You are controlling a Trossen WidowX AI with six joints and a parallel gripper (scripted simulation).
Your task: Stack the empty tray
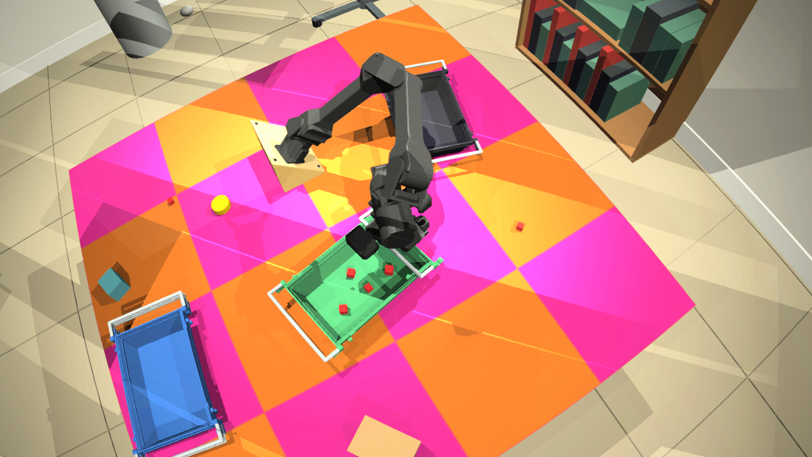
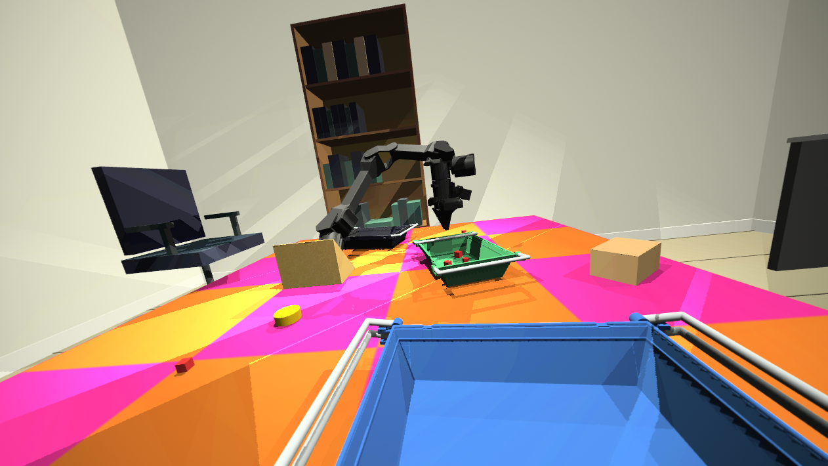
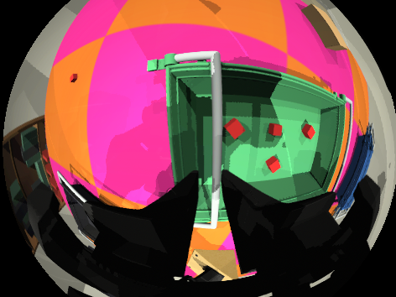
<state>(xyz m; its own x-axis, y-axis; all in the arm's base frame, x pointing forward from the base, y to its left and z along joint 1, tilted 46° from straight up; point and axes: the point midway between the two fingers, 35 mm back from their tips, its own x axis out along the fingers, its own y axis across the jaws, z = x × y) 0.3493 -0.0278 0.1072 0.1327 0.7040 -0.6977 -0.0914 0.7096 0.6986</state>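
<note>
My gripper tip is 310 mm to the right of the black tray, 270 mm past it and 40 mm above it. From my gripper tip the other things lie so: cyan cube (620 mm to the right, 370 mm behind, 70 mm below); then yellow disc (390 mm behind, 270 mm to the right, 80 mm below); then cardboard box (330 mm ahead, 270 mm to the right, 60 mm below).
</note>
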